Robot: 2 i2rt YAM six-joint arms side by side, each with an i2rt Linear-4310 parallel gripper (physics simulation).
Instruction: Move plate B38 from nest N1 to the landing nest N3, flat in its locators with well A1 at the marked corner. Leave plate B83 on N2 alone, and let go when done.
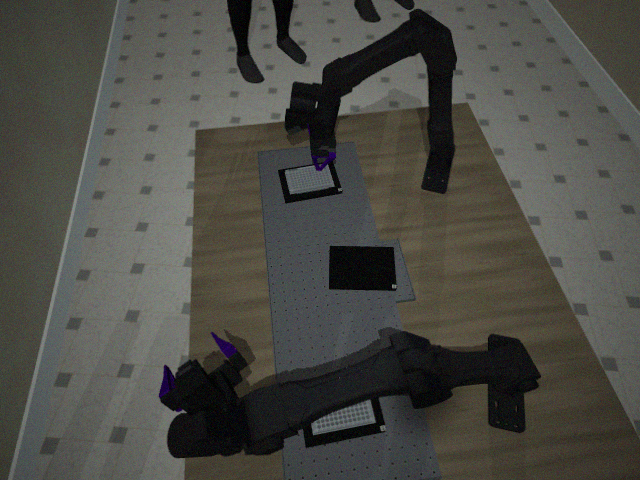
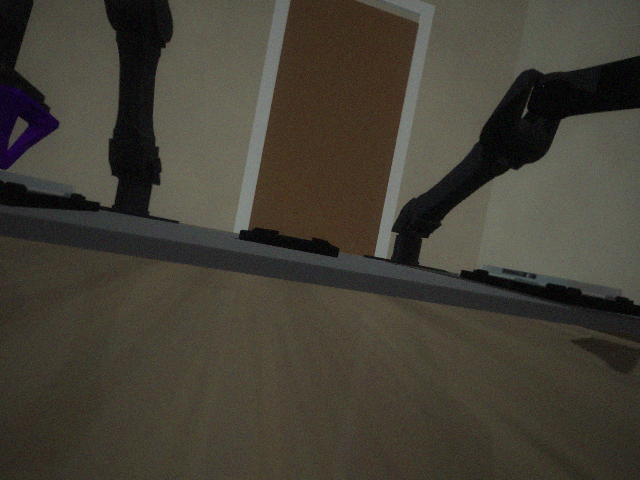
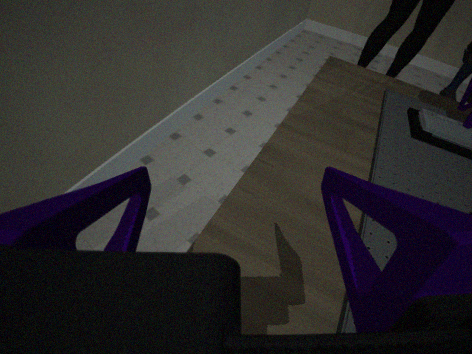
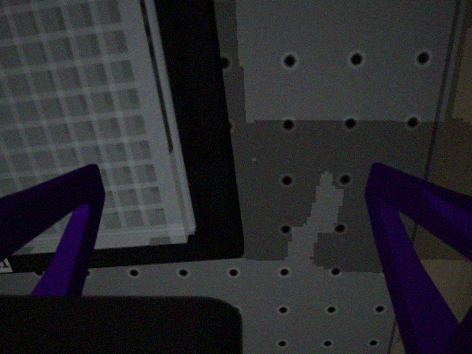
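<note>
A clear well plate (image 1: 309,179) (image 2: 38,182) (image 3: 445,125) (image 4: 75,100) lies in the far black nest (image 1: 310,196) (image 4: 212,210). Another plate (image 1: 343,417) (image 2: 558,281) lies in the near nest (image 1: 346,433), partly under the left arm. Their names are not readable. The middle black nest (image 1: 361,267) (image 2: 289,242) is empty, with a white corner tag (image 1: 393,286). My right gripper (image 1: 324,162) (image 2: 6,163) (image 4: 235,178) is open, low over the far nest: one finger above the plate's wells, the other out over the board. My left gripper (image 1: 190,351) (image 3: 236,176) is open and empty at the table's left side.
A grey perforated board (image 1: 310,320) (image 3: 400,165) carries the nests on the wooden table (image 1: 227,232) (image 3: 300,150). The left arm (image 1: 330,382) reaches across the board above the near nest. Dark legs (image 1: 240,31) (image 3: 385,45) stand beyond the far table edge.
</note>
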